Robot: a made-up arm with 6 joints.
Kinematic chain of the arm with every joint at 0, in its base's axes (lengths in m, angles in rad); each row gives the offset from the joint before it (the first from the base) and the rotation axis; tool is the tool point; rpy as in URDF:
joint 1: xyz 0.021 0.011 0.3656 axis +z
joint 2: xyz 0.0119 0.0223 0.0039 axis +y
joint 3: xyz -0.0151 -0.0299 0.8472 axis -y
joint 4: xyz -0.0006 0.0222 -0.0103 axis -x
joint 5: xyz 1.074 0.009 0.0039 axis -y
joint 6: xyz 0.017 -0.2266 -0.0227 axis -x
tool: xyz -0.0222 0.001 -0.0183 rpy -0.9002 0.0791 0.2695
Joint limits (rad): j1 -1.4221..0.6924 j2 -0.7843..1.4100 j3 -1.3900..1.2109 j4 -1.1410..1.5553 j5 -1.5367..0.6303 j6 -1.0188..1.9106
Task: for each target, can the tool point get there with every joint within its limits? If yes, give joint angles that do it. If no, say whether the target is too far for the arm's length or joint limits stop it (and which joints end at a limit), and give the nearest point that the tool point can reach.
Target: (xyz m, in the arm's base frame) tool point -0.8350 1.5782 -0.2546
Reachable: no: joint limits stop it (at a limit: joint 1, joint 2, joint 3, joint 5) | nearest point -0.2155 0.1774 0.1989 | short by 1.597 m
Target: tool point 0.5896 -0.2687 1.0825
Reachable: yes | joints -0.2374 -0.5620 -0.3821 -0.7590 -0.4548 1.0264
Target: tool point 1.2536 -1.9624 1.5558
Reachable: no: too far | nearest point 0.9478 -1.4729 1.2600 | short by 0.649 m
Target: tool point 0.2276 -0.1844 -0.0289
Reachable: yes | joints 0.0974 0.9394 -1.0938 -0.1445 -1.3741 0.8954
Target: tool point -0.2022 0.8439 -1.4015
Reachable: no: joint limits stop it (at a limit: joint 1, joint 2, joint 4, joint 5, joint 6) | nearest point 0.4655 0.3765 -0.5490 | short by 1.179 m
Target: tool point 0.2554 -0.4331 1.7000
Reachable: yes | joints -0.6622 -0.5242 0.0407 0.3770 0.0340 0.3546
